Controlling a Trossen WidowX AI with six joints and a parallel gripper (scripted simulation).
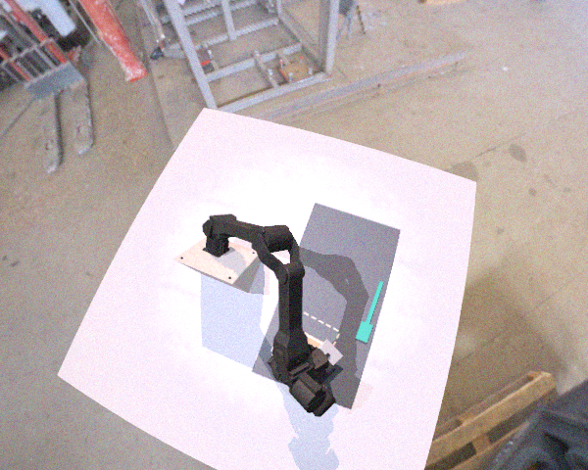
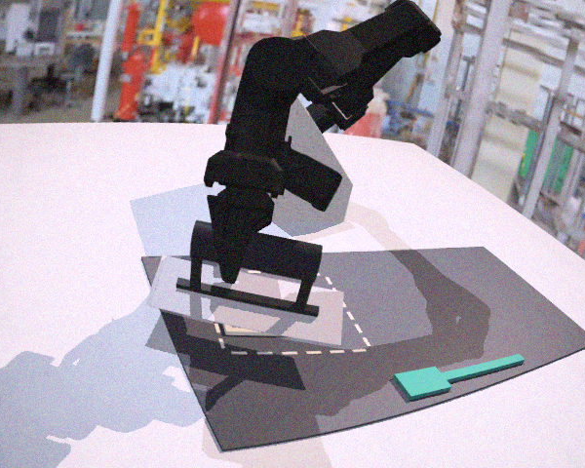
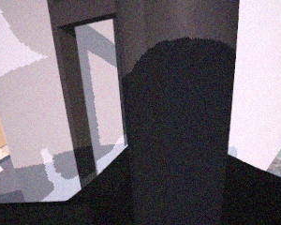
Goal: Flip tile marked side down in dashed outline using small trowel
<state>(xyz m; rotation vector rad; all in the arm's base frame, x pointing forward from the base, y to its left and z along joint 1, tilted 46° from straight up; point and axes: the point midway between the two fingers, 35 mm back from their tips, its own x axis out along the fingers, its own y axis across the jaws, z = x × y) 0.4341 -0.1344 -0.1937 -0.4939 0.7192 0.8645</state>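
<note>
My gripper tip is 260 mm to the right of the teal trowel, 90 mm short of it and 80 mm above it. The rest, counted from my gripper tip: grey mat 270 mm to the left, 110 mm below, 50 mm behind; then tile 80 mm below, 80 mm behind, 70 mm to the left.
</note>
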